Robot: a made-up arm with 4 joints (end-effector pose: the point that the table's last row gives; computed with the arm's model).
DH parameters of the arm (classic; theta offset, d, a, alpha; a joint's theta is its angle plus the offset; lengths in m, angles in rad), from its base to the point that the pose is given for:
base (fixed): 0 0.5 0.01 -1.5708
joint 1: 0 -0.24 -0.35 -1.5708
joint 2: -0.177 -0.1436 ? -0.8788
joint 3: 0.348 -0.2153 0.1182 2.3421
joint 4: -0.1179 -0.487 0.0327 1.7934
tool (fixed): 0.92 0.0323 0 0
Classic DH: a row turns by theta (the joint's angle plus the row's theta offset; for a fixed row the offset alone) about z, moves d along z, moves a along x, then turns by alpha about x.
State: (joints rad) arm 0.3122 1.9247 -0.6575 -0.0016
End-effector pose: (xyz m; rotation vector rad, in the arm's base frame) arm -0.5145 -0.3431 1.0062 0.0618 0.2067 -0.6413
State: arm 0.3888 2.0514 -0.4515 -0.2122
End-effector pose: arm -0.4726 -0.2211 1.0884 -0.3802 0.1929 -0.7750
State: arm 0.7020 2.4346 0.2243 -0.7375
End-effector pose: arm -0.0991 0.1276 1.0900 -1.8115 0.5806 -0.7701
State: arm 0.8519 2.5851 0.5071 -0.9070
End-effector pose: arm 0.0639 0.1883 0.9531 -2.3598 0.8593 -0.5465
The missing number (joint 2, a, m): -0.1002
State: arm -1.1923 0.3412 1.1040 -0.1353
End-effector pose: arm -0.5061 -0.3587 -0.1965 -0.5895 -2.2524 -0.6988
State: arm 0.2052 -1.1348 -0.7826 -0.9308
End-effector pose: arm 0.0262 -0.1551 0.8189 0.7695 -0.7451 2.3865
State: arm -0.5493 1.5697 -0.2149 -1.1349
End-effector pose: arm -0.7708 -0.2455 0.4701 -1.1416 -1.0478 -0.6037
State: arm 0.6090 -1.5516 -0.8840 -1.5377
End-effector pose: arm 0.0795 -0.0373 0.8053 1.8072 -1.2552 1.9315
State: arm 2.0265 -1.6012 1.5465 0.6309
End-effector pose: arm 0.1547 -0.7003 0.5770 1.5597 0.7820 -0.0301
